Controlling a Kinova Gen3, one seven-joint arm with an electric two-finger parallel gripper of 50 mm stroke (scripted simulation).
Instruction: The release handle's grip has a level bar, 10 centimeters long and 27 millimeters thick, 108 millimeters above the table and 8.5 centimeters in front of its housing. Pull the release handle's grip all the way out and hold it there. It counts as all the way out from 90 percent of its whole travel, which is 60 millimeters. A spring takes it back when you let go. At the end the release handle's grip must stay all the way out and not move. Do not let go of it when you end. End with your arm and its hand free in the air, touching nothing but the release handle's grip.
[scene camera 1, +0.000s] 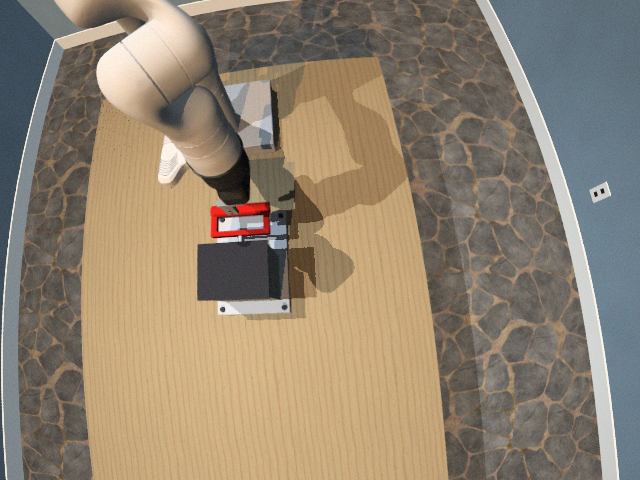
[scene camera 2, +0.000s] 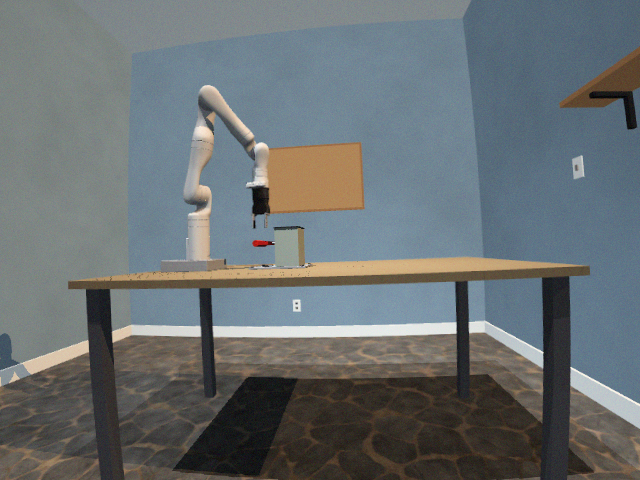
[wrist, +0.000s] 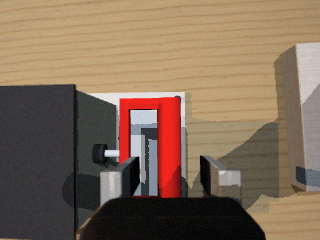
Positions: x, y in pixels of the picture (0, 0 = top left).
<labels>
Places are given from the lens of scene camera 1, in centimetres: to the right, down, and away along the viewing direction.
my gripper (scene camera 1: 233, 198): -16, -8, 58
pale base plate (scene camera 1: 277, 240): -10, 0, 73
</labels>
